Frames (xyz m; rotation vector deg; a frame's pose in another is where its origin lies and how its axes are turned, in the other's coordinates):
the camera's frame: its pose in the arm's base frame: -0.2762 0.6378 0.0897 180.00 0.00 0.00
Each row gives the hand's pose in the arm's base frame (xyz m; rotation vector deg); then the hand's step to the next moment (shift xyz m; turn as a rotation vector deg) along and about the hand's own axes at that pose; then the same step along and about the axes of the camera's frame.
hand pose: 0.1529 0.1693 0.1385 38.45 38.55 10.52
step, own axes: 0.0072 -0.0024 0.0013 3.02 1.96 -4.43
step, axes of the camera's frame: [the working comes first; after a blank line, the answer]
step, axes of the arm's base frame: 0.0063 0.0001 -0.0045 -0.35 4.90 -2.91

0.0063 -0.0001 0.0045 -0.35 -4.90 2.91
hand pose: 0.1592 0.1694 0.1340 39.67 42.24 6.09
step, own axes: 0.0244 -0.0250 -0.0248 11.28 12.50 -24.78
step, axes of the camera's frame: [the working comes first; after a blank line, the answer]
step, axes of the arm's base frame: -0.0016 0.0020 -0.0428 -5.89 26.79 -12.05

-0.0016 -0.0020 0.0428 -5.89 -26.79 12.05
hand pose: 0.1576 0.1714 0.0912 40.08 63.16 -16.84
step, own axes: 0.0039 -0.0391 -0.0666 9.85 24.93 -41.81
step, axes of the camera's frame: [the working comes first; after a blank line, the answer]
step, axes of the arm's base frame: -0.0671 0.0142 -0.0357 -11.89 47.01 -10.74

-0.0671 -0.0142 0.0357 -11.89 -47.01 10.74
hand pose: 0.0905 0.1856 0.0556 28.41 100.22 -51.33
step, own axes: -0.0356 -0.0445 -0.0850 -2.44 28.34 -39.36
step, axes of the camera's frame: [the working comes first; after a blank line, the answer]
step, axes of the arm's base frame: -0.0712 0.0405 0.0613 -3.64 48.42 -0.82

-0.0712 -0.0405 -0.0613 -3.64 -48.42 0.82
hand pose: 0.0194 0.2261 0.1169 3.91 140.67 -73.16
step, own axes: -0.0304 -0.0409 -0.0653 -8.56 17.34 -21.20
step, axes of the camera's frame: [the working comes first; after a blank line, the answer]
step, axes of the arm's base frame: 0.0000 0.0320 0.0764 5.22 28.21 0.44

0.0000 -0.0320 -0.0764 5.22 -28.21 -0.44
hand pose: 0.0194 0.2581 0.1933 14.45 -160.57 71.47
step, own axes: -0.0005 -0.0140 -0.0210 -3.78 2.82 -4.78
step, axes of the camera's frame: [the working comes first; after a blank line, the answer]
step, axes of the arm's base frame: 0.0028 0.0064 0.0243 3.19 5.87 0.67

0.0028 -0.0064 -0.0243 3.19 -5.87 -0.67
